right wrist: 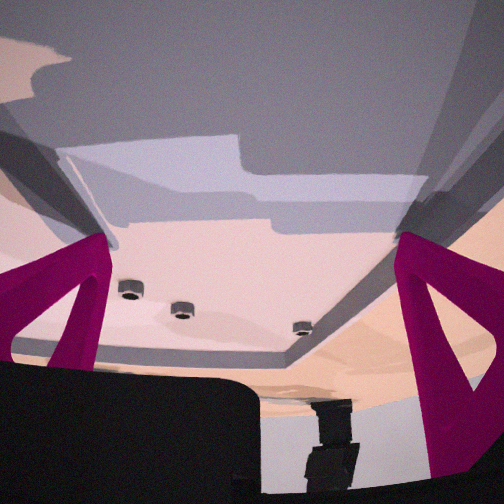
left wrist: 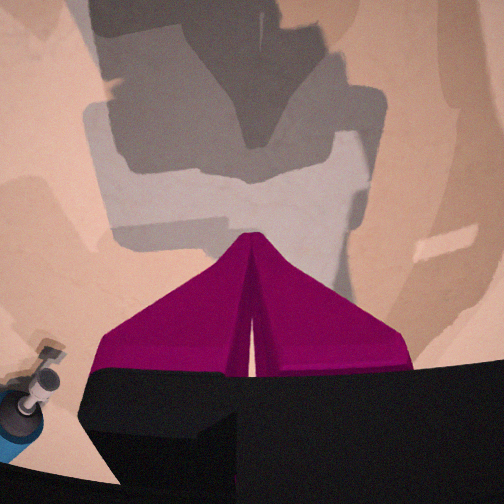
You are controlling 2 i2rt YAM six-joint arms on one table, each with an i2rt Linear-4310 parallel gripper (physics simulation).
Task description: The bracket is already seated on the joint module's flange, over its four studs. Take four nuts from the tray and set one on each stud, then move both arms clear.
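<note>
In the right wrist view three small grey nuts lie on the tray floor (right wrist: 240,295): one at the left (right wrist: 130,289), one beside it (right wrist: 182,309), one further right (right wrist: 302,328). My right gripper (right wrist: 252,240) is open and empty, its magenta fingers wide apart above the tray, with the nuts below and between them. In the left wrist view my left gripper (left wrist: 251,237) is shut on nothing, its magenta fingertips together over a pale grey patch (left wrist: 280,205) on the tan table. A blue cylinder with a dark top and a small stud (left wrist: 22,415) shows at the lower left edge.
The tray has a low grey rim (right wrist: 190,356) at its near side and a grey wall at the right (right wrist: 350,305). A dark post (right wrist: 334,445) stands below the right gripper. Dark shadows of the arm fall on the table in the left wrist view.
</note>
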